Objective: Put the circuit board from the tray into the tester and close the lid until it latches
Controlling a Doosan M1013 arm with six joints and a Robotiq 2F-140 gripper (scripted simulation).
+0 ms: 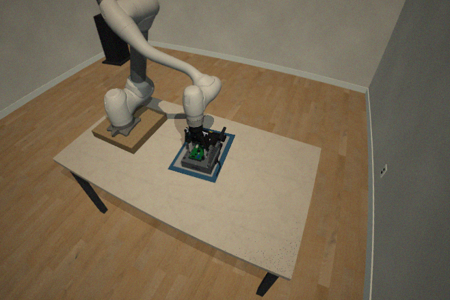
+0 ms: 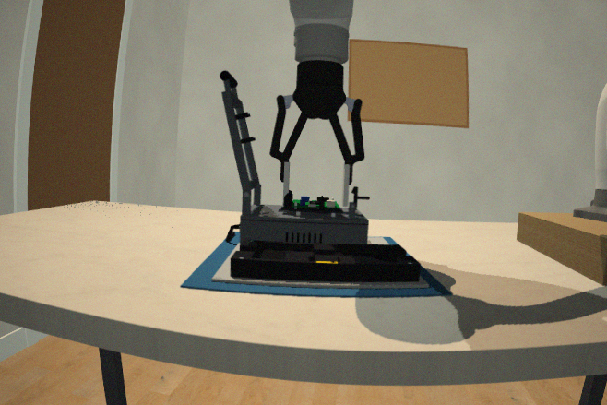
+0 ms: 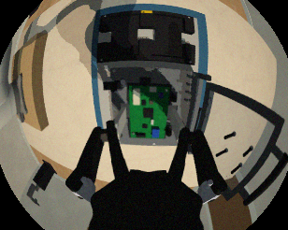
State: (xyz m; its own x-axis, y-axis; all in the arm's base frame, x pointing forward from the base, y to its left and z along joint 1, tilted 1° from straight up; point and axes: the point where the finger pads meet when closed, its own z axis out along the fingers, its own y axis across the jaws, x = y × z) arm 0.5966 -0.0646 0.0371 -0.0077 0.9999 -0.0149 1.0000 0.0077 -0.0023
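Now: hand 20 mm above the green circuit board. Round my hand: latch hook (60 mm behind, 60 mm to the left, 10 mm below); then grey tester (30 mm ahead, 40 mm to the left, 20 mm above); then tester lid (120 mm ahead, 90 mm above).
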